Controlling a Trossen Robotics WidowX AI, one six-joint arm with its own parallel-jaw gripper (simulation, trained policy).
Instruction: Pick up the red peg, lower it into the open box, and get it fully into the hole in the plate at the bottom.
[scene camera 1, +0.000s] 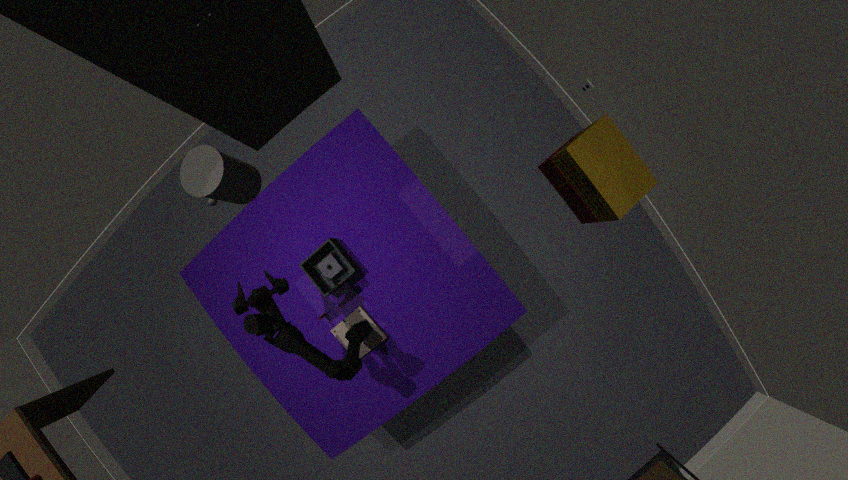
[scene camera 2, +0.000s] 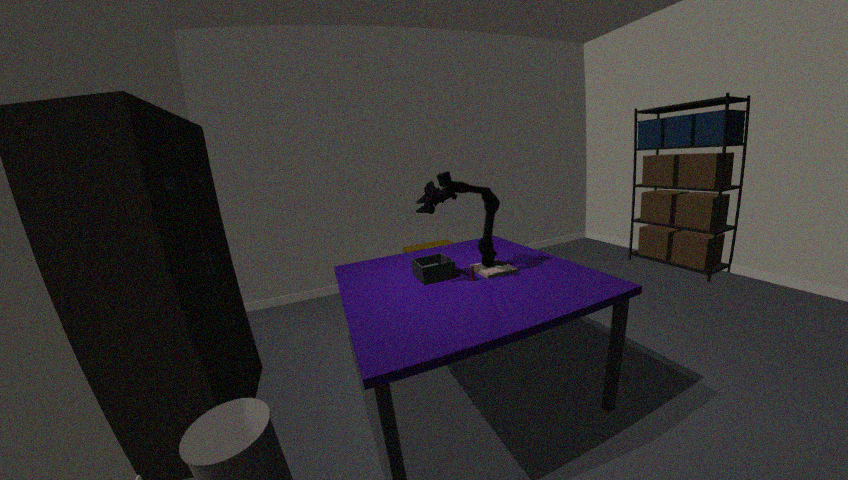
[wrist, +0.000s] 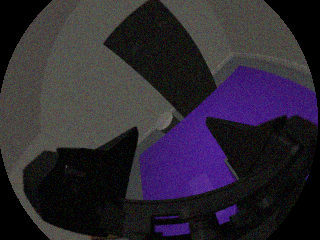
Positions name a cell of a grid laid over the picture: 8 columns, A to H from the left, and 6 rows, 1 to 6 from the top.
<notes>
I see my gripper (scene camera 1: C4) and a dark box (scene camera 1: D4).
The dark box is seen too in scene camera 2 (scene camera 2: E4). My gripper is seen too in the wrist view (wrist: E4).
</notes>
